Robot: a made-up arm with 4 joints. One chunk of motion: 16 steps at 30 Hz.
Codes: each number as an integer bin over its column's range. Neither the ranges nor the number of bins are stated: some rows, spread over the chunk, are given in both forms.
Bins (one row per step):
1: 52 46 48 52 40 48
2: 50 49 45 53 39 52
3: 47 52 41 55 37 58
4: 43 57 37 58 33 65
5: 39 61 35 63 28 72
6: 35 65 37 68 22 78
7: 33 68 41 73 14 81
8: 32 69 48 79 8 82
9: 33 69 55 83 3 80
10: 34 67 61 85 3 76
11: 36 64 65 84 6 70
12: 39 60 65 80 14 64
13: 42 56 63 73 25 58
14: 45 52 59 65 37 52
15: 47 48 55 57 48 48
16: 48 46 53 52 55 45
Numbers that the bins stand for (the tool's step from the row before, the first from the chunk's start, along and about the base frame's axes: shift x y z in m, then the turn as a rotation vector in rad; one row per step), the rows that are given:
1: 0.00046 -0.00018 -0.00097 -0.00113 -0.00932 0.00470
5: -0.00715 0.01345 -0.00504 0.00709 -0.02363 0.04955
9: -0.01067 0.02073 0.00122 0.02204 -0.05342 0.06449
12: -0.00715 0.01255 0.00435 0.01980 -0.04031 0.03460
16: -0.00188 -0.00018 0.00060 -0.00113 0.00856 -0.00091
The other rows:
2: -0.00071 0.00255 -0.00191 -0.00038 -0.01052 0.01217
3: -0.00246 0.00527 -0.00316 0.00111 -0.01290 0.02338
4: -0.00481 0.00982 -0.00441 0.00335 -0.01767 0.03646
6: -0.00949 0.01709 -0.00441 0.01083 -0.03078 0.06076
7: -0.01067 0.01982 -0.00316 0.01457 -0.04031 0.06636
8: -0.01125 0.02073 -0.00097 0.01905 -0.04746 0.06823
10: -0.01008 0.01891 0.00310 0.02354 -0.05342 0.05702
11: -0.00891 0.01618 0.00435 0.02279 -0.04985 0.04581
13: -0.00539 0.00891 0.00373 0.01457 -0.02720 0.02338
14: -0.00364 0.00527 0.00247 0.00859 -0.01290 0.01217
15: -0.00246 0.00164 0.00122 0.00261 0.00021 0.00470

